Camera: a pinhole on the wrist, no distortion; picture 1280 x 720 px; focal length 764.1 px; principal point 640.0 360.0 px. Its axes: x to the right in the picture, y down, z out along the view. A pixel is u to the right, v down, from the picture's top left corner.
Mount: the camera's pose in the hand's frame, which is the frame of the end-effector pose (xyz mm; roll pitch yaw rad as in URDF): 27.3 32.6 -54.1 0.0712 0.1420 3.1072
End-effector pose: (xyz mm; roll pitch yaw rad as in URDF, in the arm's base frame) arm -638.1 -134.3 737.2 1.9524 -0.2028 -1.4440
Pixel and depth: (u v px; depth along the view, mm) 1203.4 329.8 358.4
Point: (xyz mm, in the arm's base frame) -943.9 102.2 660.2
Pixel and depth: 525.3 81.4 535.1
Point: -1167.1 -228.2 814.2
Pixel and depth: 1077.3 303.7 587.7
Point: -1170.9 166.8 606.0
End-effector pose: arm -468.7 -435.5 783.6 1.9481 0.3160 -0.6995
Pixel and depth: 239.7 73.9 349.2
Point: -562.1 -818.6 786.3
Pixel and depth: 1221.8 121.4 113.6
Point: -552.4 -456.0 861.2
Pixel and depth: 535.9 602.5 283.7
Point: -615.1 -583.5 660.8
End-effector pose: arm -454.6 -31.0 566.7 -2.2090 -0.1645 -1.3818
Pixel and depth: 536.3 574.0 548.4
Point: 5.0 -0.9 335.1
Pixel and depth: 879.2 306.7 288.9
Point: -341.8 60.4 361.0
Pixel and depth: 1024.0 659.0 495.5
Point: -111.5 306.5 365.8
